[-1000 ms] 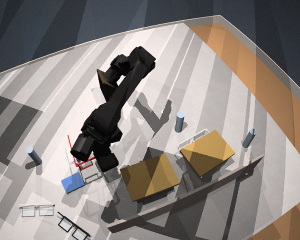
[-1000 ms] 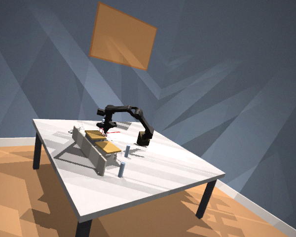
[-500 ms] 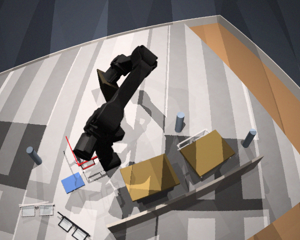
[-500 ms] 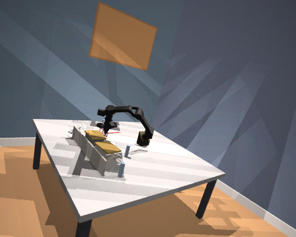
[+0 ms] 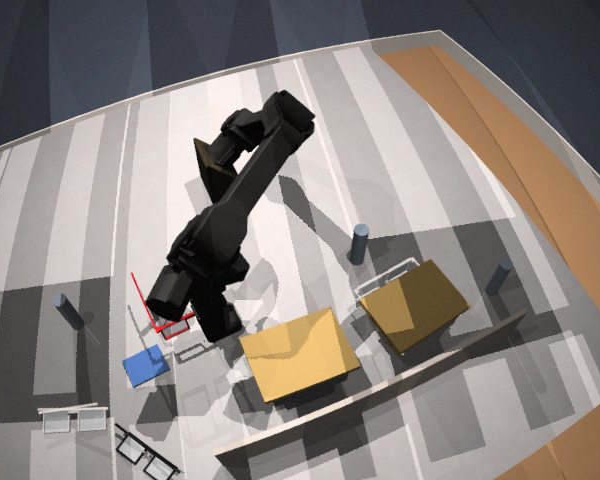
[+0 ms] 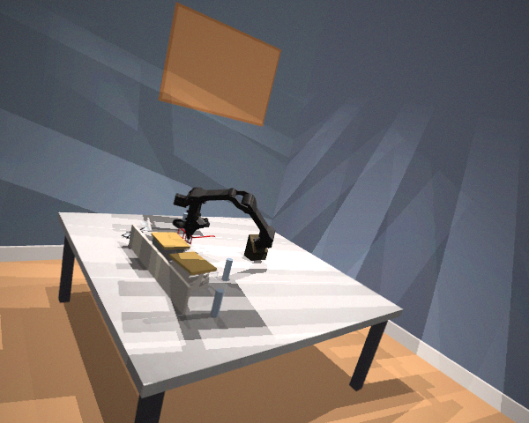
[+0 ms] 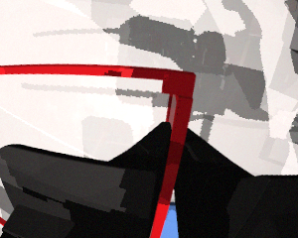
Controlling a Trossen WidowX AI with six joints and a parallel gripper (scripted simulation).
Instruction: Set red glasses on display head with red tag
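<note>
The post lies 90 mm to the right of my gripper tip, 70 mm behind it and 40 mm below it. From my gripper tip the other things lie so: long grey board (290 mm ahead, 190 mm to the left); blue square (160 mm to the right, 60 mm below, 10 mm ahead).
</note>
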